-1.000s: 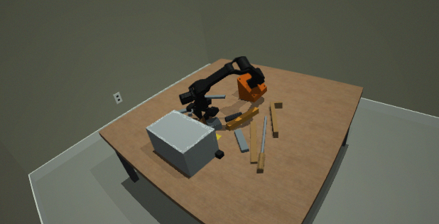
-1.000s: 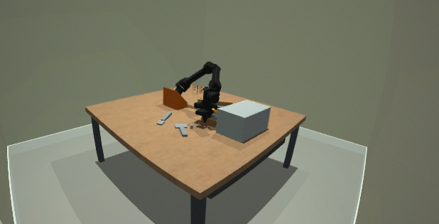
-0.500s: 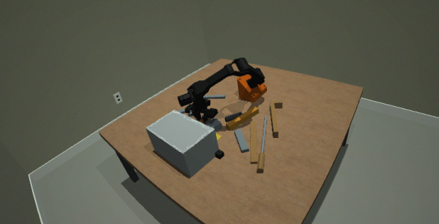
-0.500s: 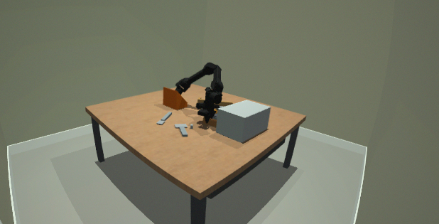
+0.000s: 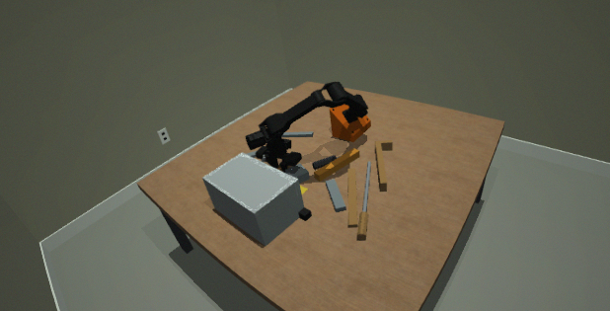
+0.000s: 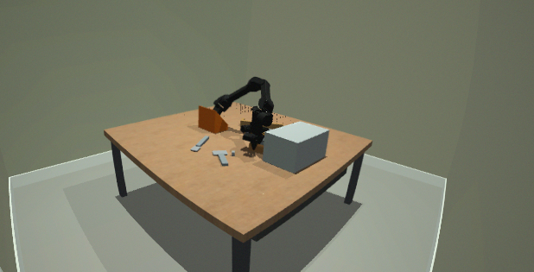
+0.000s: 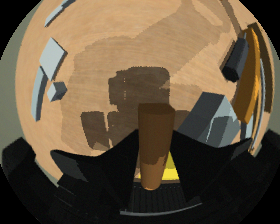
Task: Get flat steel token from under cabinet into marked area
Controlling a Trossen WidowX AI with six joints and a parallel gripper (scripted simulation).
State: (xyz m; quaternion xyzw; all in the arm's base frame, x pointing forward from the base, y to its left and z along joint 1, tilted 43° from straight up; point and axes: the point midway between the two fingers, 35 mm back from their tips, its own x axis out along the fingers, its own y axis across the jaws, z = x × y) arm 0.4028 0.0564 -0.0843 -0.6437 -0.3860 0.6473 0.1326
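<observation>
The grey block is 20 mm behind my gripper tip, 70 mm to the left of it and 10 mm above it. From my gripper tip the other things lie so: wooden stick: 70 mm behind, 320 mm to the left; then orange bar: 170 mm behind, 150 mm to the left, 10 mm above; then grey t-piece: 20 mm behind, 210 mm to the right.
</observation>
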